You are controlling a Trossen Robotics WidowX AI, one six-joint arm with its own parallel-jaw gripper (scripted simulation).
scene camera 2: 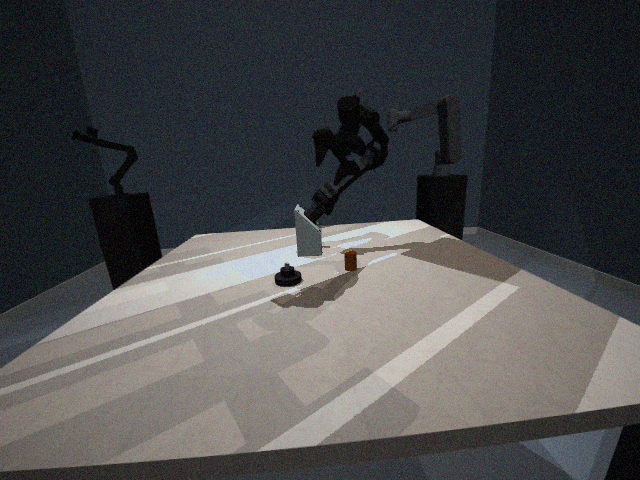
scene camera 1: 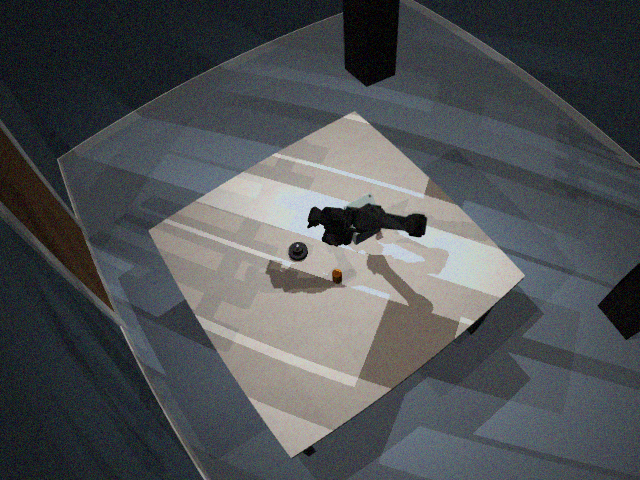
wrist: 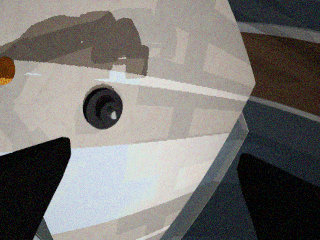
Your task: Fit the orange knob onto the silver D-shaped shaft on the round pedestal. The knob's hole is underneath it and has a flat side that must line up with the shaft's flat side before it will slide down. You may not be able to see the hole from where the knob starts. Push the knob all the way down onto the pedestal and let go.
Labels:
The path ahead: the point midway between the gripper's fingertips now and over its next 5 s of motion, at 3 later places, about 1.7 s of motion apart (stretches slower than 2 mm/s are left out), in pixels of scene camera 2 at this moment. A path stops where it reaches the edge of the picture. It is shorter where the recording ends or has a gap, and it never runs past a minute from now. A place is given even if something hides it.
My gripper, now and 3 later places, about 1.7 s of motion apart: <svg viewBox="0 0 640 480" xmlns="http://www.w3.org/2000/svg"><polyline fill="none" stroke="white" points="326,176 350,252 348,258 345,212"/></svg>

